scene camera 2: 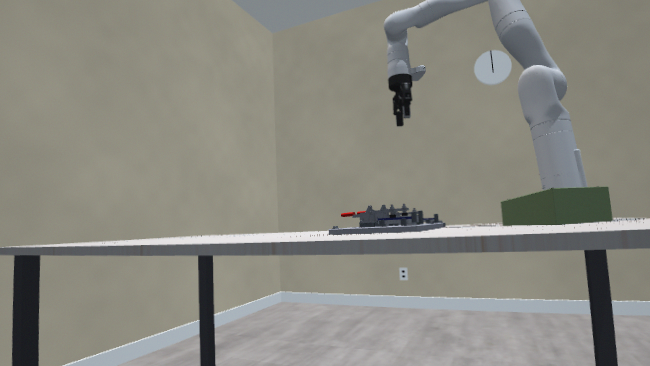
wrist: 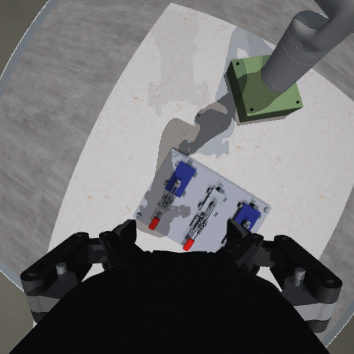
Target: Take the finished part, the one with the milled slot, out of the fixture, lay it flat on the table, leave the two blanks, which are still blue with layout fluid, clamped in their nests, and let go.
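Places are measured from the arm's base along level axes (x right, y ahead, z up), in centimetres.
Where they show: gripper, fingertip midpoint: point(scene camera 2: 403, 122) point(wrist: 180, 230); arm's base at its link origin: point(scene camera 2: 564, 192) point(wrist: 276, 76).
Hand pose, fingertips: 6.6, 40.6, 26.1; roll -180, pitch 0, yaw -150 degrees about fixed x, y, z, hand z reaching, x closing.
Note:
Each offset is from my fingertips to the top centre of the thing, as dx, dy, dz. Level surfaces: height alone.
The fixture's grey plate point(scene camera 2: 345, 231) point(wrist: 199, 172) lies on the table @[dz -33.7] point(scene camera 2: 165, 244) point(wrist: 110, 160). In the wrist view a blue blank @[+2.2, -2.2, -30.6] point(wrist: 186, 172) sits in the left nest and another blue blank @[-19.8, -1.8, -30.1] point(wrist: 251, 213) in the right nest, partly behind a fingertip. Between them a bare-metal part @[-8.8, -1.3, -29.6] point(wrist: 210, 198) sits in the middle nest under its clamp; its slot is too small to make out. Red clamp handles @[+2.2, +11.7, -28.5] point(wrist: 154, 223) @[-8.8, +11.7, -27.5] point(wrist: 188, 245) show on the left and middle clamps. My gripper point(scene camera 2: 403, 119) point(wrist: 180, 230) is open and empty, pointing down, high above the fixture.
The arm stands on a green base block point(scene camera 2: 580, 206) point(wrist: 275, 105), right of the fixture in the scene view and beyond it, upper right, in the wrist view. Small clamps and posts rise from the plate. The arm's shadow falls across the table and the plate's left part.

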